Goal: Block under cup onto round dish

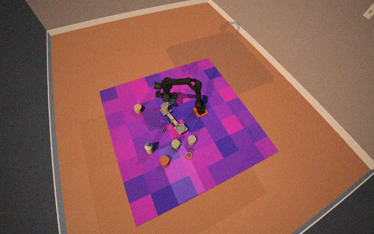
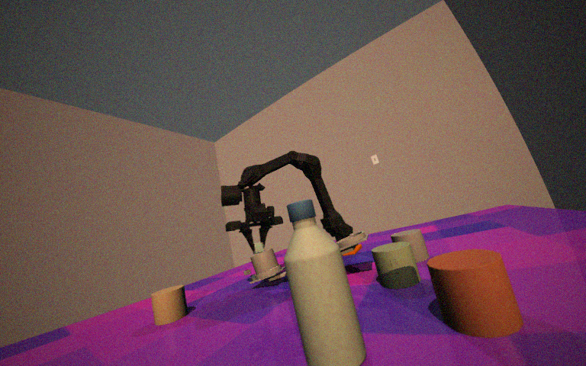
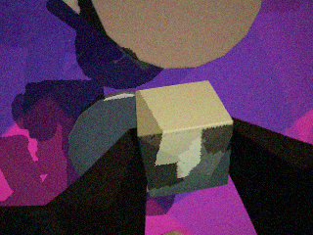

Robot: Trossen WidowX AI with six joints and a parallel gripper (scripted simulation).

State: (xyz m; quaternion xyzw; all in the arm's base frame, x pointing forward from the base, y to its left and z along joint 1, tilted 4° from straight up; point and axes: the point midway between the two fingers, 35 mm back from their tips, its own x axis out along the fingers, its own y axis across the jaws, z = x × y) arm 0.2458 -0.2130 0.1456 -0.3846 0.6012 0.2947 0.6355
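Right now the pale blue round dish is 10 cm below my gripper tip, 6 cm behind it and 4 cm to the right of it. Round my gripper tip: pale green block 1 cm above; taupe cup 4 cm below, 4 cm ahead, 3 cm to the left; tan cylinder 28 cm ahead, 9 cm to the right, 6 cm below.
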